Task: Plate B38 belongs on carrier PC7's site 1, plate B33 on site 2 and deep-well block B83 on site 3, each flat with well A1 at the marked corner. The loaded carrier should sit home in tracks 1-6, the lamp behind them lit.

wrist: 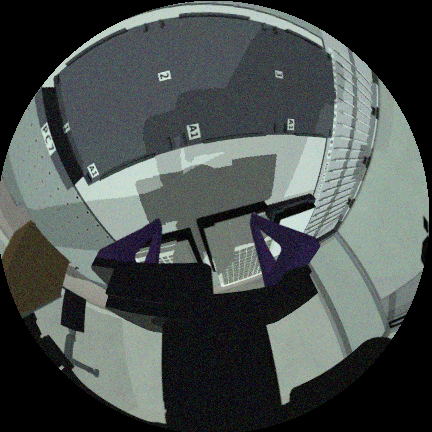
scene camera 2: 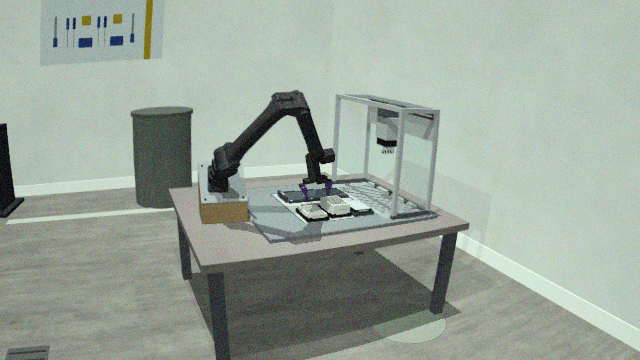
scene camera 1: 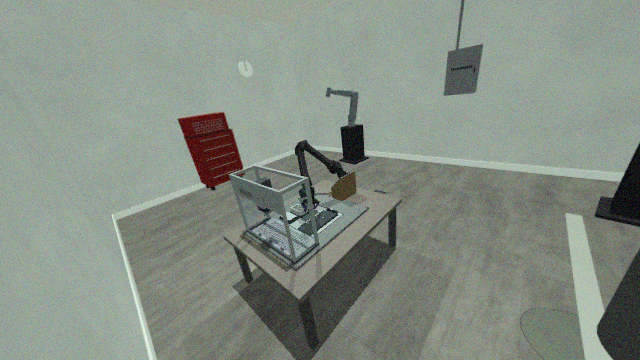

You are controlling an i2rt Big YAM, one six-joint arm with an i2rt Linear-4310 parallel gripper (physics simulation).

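Seen in the pictures: gripper, fingertip midpoint: (wrist: 205, 220) (scene camera 2: 317, 199); arm's base at its link origin: (scene camera 2: 217, 179) (scene camera 1: 344, 178).
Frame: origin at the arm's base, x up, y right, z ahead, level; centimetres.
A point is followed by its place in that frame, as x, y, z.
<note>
Carrier PC7 (scene camera 2: 287, 195) @(-14.5, -19.5, 34.7) (wrist: 115, 105) @(-14.3, -16.5, 38.5) is a long dark tray beside the ribbed track deck (scene camera 2: 382, 194) @(-14.9, -15.6, 82.4) (wrist: 345, 125) @(-15.0, -18.1, 69.4). Its site labels 1, 2 and 3 and A1 marks show bare in the wrist view. Three pieces of labware stand on black nests: a white plate (scene camera 2: 313, 210) @(-13.0, 6.9, 40.1) at the left, a taller white block (scene camera 2: 335, 204) @(-10.1, 8.9, 49.1) (wrist: 242, 265) @(-10.2, 4.1, 50.3) in the middle and a low white plate (scene camera 2: 359, 206) @(-12.7, 5.9, 61.4) (wrist: 295, 218) @(-12.7, -1.1, 60.0) at the right. Their codes are unreadable. My gripper (scene camera 2: 317, 195) @(-12.0, -4.6, 45.3) (wrist: 205, 220) @(-12.0, -4.6, 45.3) is open and empty, above the area between carrier and labware. No lit lamp can be made out.
A framed enclosure (scene camera 1: 287, 220) @(15.0, -43.1, 82.6) (scene camera 2: 401, 165) @(8.6, 17.9, 74.1) with clear panels stands over the tracks, a pipetting head (scene camera 2: 386, 134) @(17.0, -8.1, 78.3) hanging inside. A brown-sided base box (scene camera 1: 344, 187) @(-4.6, -7.3, 7.5) (scene camera 2: 225, 212) @(-12.0, 7.2, 2.5) (wrist: 35, 270) @(-8.9, -1.3, 11.6) carries the arm at the table's other end. A grey perforated board (scene camera 2: 285, 231) @(-15.3, 22.6, 24.6) lies beneath the carrier and labware.
</note>
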